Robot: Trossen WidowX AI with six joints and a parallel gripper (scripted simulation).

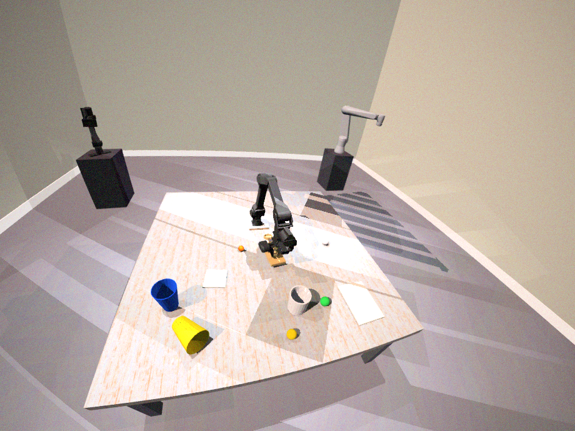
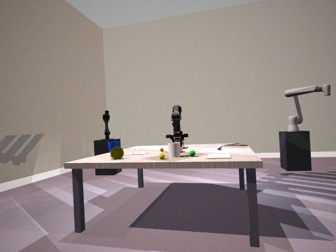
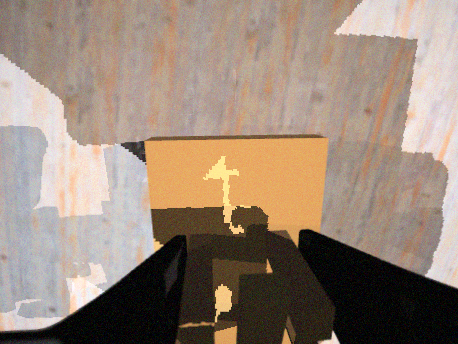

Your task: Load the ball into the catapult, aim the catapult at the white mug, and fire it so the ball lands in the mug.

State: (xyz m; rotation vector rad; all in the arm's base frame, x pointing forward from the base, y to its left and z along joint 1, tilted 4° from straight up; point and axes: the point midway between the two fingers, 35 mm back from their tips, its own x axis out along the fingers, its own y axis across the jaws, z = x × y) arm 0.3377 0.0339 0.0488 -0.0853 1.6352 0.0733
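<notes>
The orange ball lies 120 mm behind my gripper tip, 160 mm to the right of it and 40 mm below it. Round my gripper tip: white mug (280 mm ahead, 20 mm to the left, 20 mm below); then wooden catapult (70 mm behind, 10 mm to the left, 20 mm above); then green ball (290 mm ahead, 150 mm to the left, 30 mm below).
</notes>
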